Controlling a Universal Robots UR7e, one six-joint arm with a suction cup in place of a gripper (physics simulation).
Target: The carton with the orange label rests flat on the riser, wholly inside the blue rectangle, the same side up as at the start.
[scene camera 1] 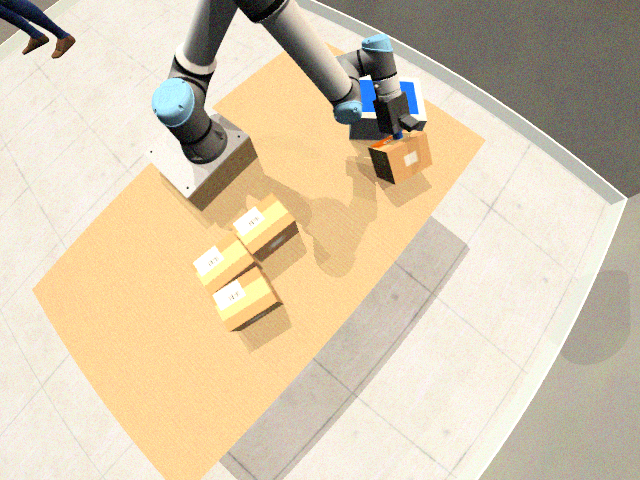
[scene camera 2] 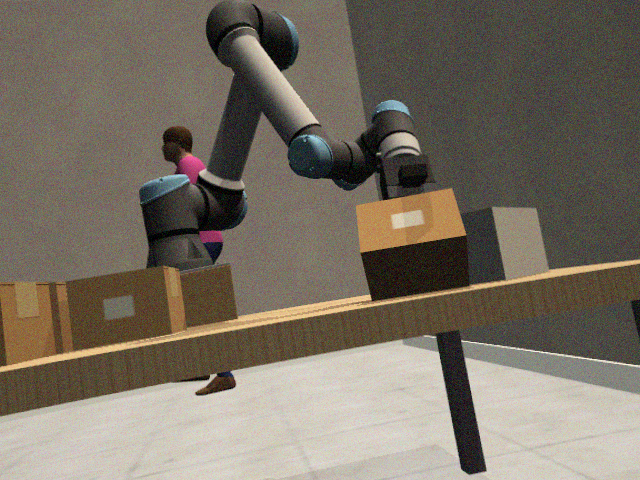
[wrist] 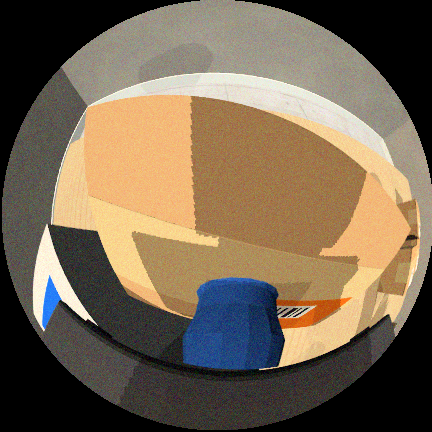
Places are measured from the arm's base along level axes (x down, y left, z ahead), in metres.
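Pixels of known places: end effector, tool point: (scene camera 1: pixel 399 141) (wrist: pixel 236 275); arm's base, origin of the base link: (scene camera 1: pixel 205 144) (scene camera 2: pixel 181 275).
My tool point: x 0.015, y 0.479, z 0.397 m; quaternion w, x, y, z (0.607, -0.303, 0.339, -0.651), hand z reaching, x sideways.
Note:
For each thing: its top centre in the pictures, then the offset to it from my tool point. Level surfaces: height alone.
- carton with the orange label, middle of its top: (wrist: pixel 363 176) (scene camera 2: pixel 403 197) (scene camera 1: pixel 406 141) dx -0.053, dy -0.020, dz +0.032 m
- riser, middle of its top: (scene camera 2: pixel 450 221) (scene camera 1: pixel 387 96) dx -0.017, dy +0.095, dz -0.151 m
- riser's blue rectangle, middle of its top: (scene camera 1: pixel 387 96) dx -0.017, dy +0.095, dz -0.151 m
- table, its level: dx +0.103 m
The carton with the orange label (scene camera 1: pixel 395 166) (scene camera 2: pixel 413 268) (wrist: pixel 140 160) hangs tilted from my suction cup (scene camera 1: pixel 397 135) (wrist: pixel 235 320), low over the table beside the riser (scene camera 1: pixel 421 100) (scene camera 2: pixel 519 242) (wrist: pixel 41 265). The orange label (scene camera 1: pixel 385 141) (wrist: pixel 330 311) is partly hidden by the cup in the wrist view. My gripper is shut on the carton near its label side; the carton hides the cup in scene camera 2. The riser's blue rectangle (scene camera 1: pixel 368 96) (wrist: pixel 49 306) shows partly behind the wrist. The carton is outside it; whether it touches the riser's wall I cannot tell.
Three other cartons (scene camera 1: pixel 268 227) (scene camera 1: pixel 227 260) (scene camera 1: pixel 250 304) with white labels stand on the table (scene camera 1: pixel 129 361) in front of the arm's base (scene camera 1: pixel 175 173). A person (scene camera 2: pixel 191 165) stands behind the table. The table's front edge is close to the held carton.

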